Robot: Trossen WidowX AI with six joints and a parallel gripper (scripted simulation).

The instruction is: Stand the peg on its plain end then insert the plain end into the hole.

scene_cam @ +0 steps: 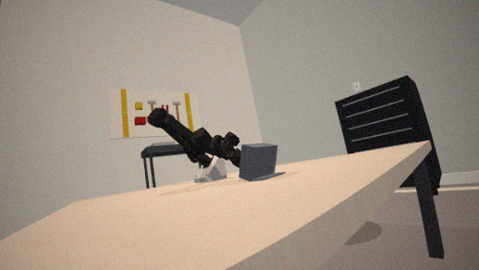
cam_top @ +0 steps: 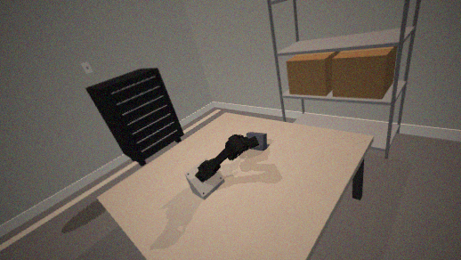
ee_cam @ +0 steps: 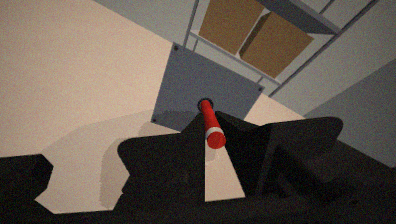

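Right now the grey sloped panel is 6 cm ahead of my gripper tip and 2 cm below it. Round my gripper tip: red peg: 2 cm behind.
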